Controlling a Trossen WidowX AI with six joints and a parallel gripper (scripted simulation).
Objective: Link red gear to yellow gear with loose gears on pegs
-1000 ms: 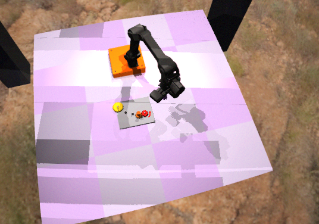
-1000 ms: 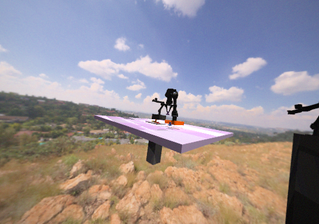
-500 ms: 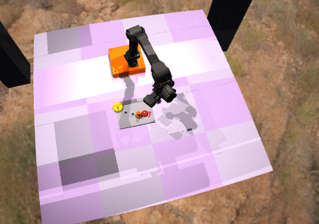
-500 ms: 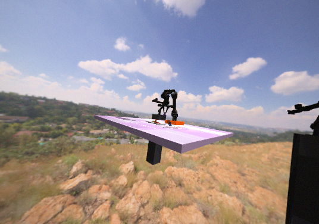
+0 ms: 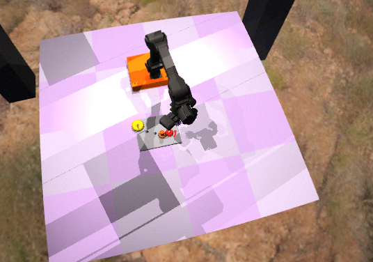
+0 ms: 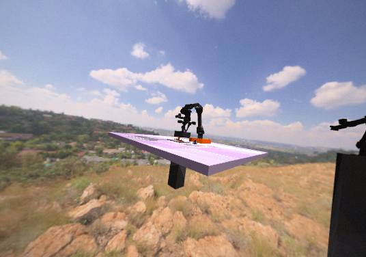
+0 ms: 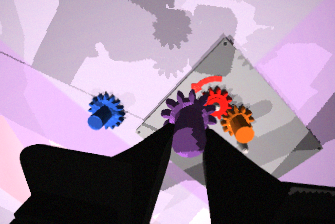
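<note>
The orange gear is 100 mm below my gripper tip, 80 mm to the right of it and 10 mm ahead of it. Round my gripper tip: purple gear 10 mm below; then red gear 110 mm below, 40 mm to the right, 10 mm ahead; then red arrow 120 mm below, 20 mm ahead, 10 mm to the right.
</note>
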